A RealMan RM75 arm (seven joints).
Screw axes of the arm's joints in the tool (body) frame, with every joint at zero. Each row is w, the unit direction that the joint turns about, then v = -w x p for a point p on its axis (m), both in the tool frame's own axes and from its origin. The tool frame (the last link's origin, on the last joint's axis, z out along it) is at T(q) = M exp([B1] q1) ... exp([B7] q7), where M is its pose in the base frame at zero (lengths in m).
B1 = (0, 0, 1, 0, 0, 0)
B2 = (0, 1, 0, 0.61, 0, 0)
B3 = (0, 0, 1, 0, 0, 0)
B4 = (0, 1, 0, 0.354, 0, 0)
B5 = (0, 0, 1, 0, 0, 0)
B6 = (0, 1, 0, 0.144, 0, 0)
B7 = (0, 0, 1, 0, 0, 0)
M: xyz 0 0 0.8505 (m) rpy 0 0 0 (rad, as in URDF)
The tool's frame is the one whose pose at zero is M.
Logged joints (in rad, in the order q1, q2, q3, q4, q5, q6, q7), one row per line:
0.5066 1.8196 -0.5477 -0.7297 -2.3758 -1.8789 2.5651
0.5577 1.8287 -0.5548 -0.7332 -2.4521 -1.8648 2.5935
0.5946 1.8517 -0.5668 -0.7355 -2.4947 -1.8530 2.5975
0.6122 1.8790 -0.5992 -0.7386 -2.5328 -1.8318 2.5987
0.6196 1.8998 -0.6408 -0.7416 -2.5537 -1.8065 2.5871
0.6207 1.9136 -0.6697 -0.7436 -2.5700 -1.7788 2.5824
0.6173 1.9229 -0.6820 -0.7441 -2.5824 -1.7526 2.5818
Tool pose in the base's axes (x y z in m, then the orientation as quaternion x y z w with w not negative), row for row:
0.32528 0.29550 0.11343 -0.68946 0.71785 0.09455 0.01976
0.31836 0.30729 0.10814 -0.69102 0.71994 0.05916 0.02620
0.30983 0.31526 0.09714 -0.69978 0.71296 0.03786 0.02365
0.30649 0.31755 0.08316 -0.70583 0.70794 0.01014 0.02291
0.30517 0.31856 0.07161 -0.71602 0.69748 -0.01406 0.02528
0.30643 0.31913 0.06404 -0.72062 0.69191 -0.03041 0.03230
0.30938 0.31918 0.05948 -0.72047 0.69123 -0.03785 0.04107
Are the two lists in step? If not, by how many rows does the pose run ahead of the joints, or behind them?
They are in step.
